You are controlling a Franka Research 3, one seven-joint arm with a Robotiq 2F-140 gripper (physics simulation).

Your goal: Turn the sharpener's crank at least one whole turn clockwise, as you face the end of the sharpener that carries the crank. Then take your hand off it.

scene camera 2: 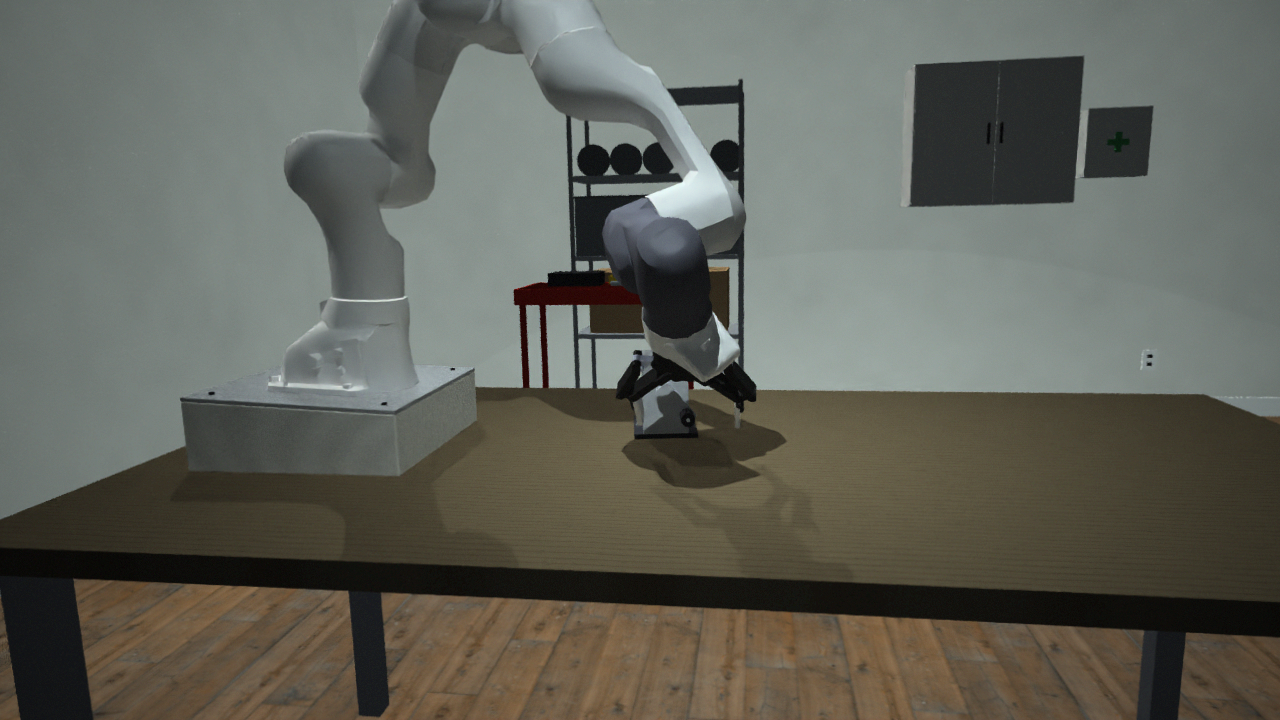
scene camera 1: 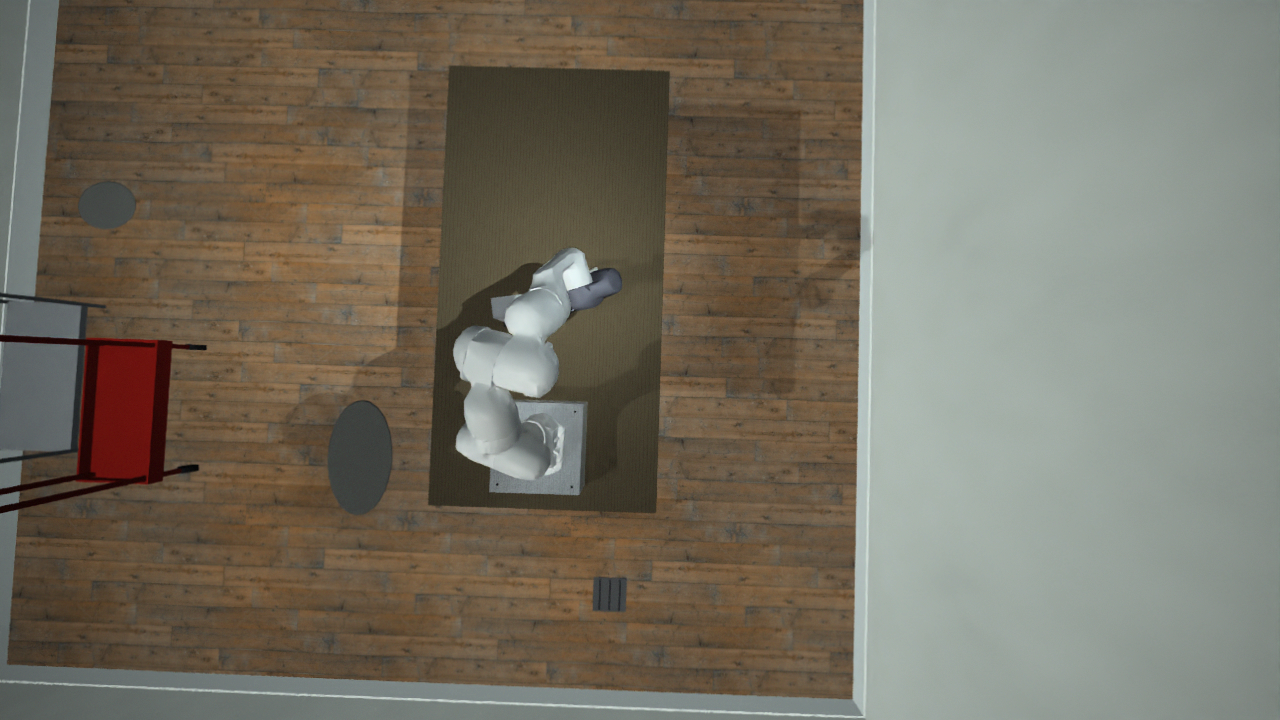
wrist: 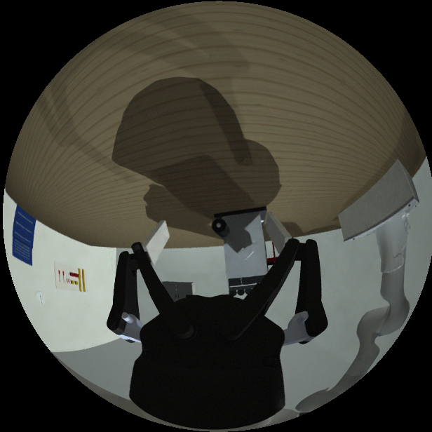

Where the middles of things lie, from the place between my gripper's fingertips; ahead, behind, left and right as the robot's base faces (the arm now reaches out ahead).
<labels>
I see the pencil sharpener [scene camera 2: 660, 421] 12 cm to the left of my hand, 4 cm behind it and 1 cm above it.
</labels>
